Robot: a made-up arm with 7 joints.
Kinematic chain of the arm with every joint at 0, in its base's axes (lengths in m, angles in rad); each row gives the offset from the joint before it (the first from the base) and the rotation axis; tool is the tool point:
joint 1: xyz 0 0 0.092 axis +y
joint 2: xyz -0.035 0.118 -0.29 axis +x
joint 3: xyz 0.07 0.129 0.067 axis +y
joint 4: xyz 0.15 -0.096 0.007 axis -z
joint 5: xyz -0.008 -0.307 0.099 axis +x
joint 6: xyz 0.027 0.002 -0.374 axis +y
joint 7: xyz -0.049 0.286 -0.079 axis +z
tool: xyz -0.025 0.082 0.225
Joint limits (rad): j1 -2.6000..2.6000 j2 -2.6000..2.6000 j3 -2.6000..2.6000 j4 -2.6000..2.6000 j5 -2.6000..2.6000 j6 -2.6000..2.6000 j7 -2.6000..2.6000
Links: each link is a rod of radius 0.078 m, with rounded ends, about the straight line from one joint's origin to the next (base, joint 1, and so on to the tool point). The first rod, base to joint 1, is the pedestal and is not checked.
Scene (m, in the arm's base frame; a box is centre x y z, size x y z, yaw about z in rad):
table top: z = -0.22
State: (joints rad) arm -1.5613 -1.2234 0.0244 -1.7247 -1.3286 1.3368 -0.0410
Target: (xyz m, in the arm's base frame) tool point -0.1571 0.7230 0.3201
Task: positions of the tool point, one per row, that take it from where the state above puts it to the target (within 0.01 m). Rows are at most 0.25 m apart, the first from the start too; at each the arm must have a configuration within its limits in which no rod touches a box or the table.
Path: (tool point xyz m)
1: 0.5090 0.1331 0.8105
2: 0.3674 0.3143 0.8371
3: 0.2121 0.4778 0.7936
4: 0.0607 0.6072 0.6841
5: -0.0677 0.6910 0.5203
6: -0.1571 0.7230 0.3201

